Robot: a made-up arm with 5 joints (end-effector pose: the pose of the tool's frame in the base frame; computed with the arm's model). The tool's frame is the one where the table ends.
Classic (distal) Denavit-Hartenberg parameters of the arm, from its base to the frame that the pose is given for. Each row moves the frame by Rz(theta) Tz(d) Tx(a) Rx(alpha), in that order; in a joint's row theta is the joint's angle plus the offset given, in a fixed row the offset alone. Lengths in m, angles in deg.
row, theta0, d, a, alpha
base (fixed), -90, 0.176, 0, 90
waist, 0, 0.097, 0.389, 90
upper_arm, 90, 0.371, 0.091, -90
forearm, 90, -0.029, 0.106, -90
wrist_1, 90, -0.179, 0.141, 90
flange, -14.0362, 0, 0.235, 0
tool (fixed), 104.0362, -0.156, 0, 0
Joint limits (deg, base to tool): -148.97..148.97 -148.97..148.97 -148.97..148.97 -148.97..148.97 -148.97..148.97
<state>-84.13 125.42 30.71 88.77 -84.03</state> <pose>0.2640 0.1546 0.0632 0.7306 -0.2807 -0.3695 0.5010</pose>
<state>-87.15 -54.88 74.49 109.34 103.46</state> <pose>-0.2638 0.4016 -0.1826 0.0933 -0.9271 0.2101 -0.2961</pose>
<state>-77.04 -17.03 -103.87 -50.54 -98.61</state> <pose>-0.0827 0.6180 -0.5557 0.1295 -0.4880 0.0856 0.8590</pose>
Working (the frame after each row of the table, in the pose's form):
after base (fixed): 0.0000 0.0000 0.1760 0.5000 0.5000 -0.5000 -0.5000
after waist: -0.0970 -0.0872 -0.2031 0.4404 -0.5532 0.5532 0.4404
after upper_arm: -0.1840 0.2683 -0.3123 0.0167 0.1471 -0.1116 -0.9827
after forearm: -0.2739 0.2801 -0.3744 0.0406 0.1850 0.6254 -0.7570
after wrist_1: -0.3077 0.4516 -0.5206 0.0647 -0.4801 0.1220 0.8662
after flange: -0.2100 0.6606 -0.4763 0.7567 -0.3678 -0.3319 0.4265

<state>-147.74 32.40 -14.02 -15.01 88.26</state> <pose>-0.2802 0.6860 0.1586 0.4062 0.7953 -0.4146 0.1748</pose>
Working (the frame after each row of the table, in the pose's form):
after base (fixed): 0.0000 0.0000 0.1760 0.5000 0.5000 -0.5000 -0.5000
after waist: -0.0970 0.3290 -0.0316 0.6793 -0.1964 0.1964 0.6793
after upper_arm: -0.1738 0.4857 0.3081 0.1347 -0.2443 0.4637 -0.8409
after forearm: -0.2111 0.4399 0.2154 0.5067 -0.3754 0.7747 -0.0453
after wrist_1: -0.4381 0.4587 0.2130 0.1810 0.4266 0.7889 -0.4035
after flange: -0.2893 0.5625 0.0636 0.3878 0.8162 0.3717 -0.2126

